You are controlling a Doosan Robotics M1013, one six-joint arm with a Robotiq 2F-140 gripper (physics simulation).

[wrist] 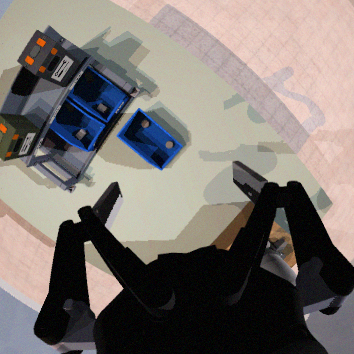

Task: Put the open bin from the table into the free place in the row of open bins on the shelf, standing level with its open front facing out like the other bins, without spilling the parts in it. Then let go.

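Places are measured from the arm's base along level axes (x down, y ahead, z right), in centimetres.
Where they show: gripper, fingertip midpoint: (176, 181).
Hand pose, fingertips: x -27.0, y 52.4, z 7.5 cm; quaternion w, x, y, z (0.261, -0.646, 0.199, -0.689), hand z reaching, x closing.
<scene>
Each offset is from my fingertips to the centre of the thing. "spot": to the spot under its first point. Level surfaces: height alone.
The open blue bin @[dy +6.6, dx +32.6, dz -1.0 cm] (151, 143) stands level on the table, with two small round parts in it. The grey shelf @[spot: dy +24.7, dx +27.9, dz +5.6 cm] (116, 80) is to its left in the wrist view. Two blue bins stand side by side in a row on it, an upper one @[dy +29.4, dx +32.0, dz -1.2 cm] (93, 93) and a lower one @[dy +28.6, dx +32.0, dz -12.3 cm] (72, 123). A bin-free stretch of the row shows at the shelf's lower end, beside the lower bin. My gripper (176, 181) is wide open and empty. It is above the table, and its fingertips show below the loose bin in the view, apart from it.
A dark grey case @[dy +39.0, dx +20.1, dz -1.2 cm] (42, 52) and an olive green case @[dy +37.7, dx +21.4, dz -24.3 cm] (20, 131) with orange latches are on the shelf's upper part. The pale green table @[dx +36.4 cm] (150, 217) has a curved edge. A brown wooden block (241, 225) shows behind the right finger. Tiled floor (300, 45) lies beyond.
</scene>
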